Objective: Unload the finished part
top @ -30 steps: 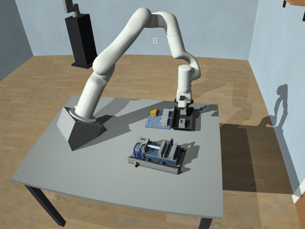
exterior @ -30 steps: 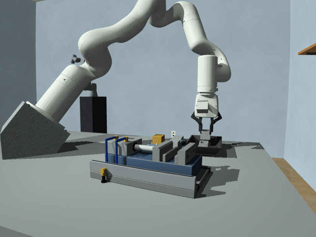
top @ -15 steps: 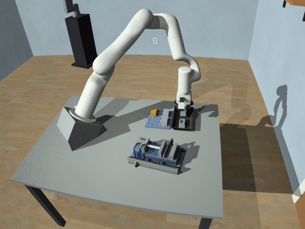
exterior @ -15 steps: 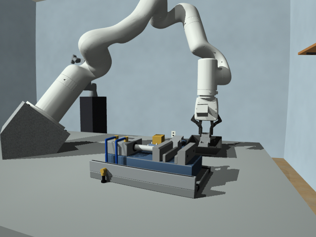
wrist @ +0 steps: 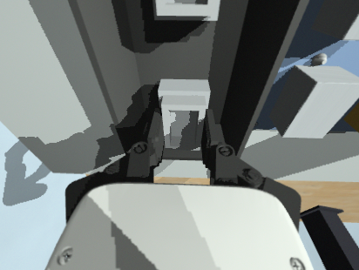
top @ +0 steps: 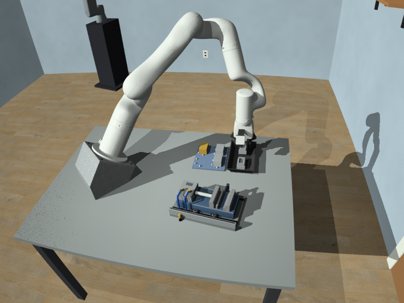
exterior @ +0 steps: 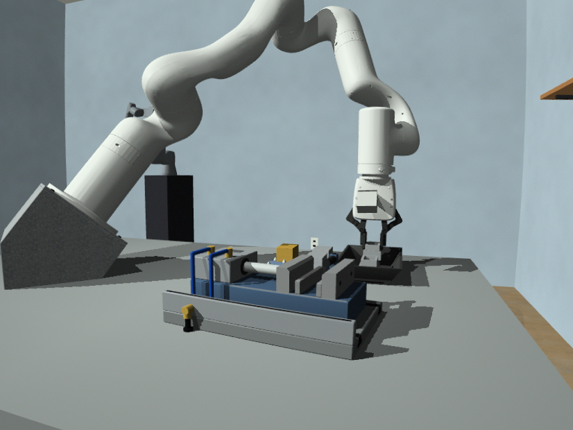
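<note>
The grey block lies 12 cm behind my hand, 4 cm to the right of it and 4 cm below it. Round my hand: screw rod (2 cm behind, 41 cm to the right, 1 cm above); vise (41 cm to the right, 3 cm below); yellow block (20 cm behind, 7 cm to the right, 4 cm below).
</note>
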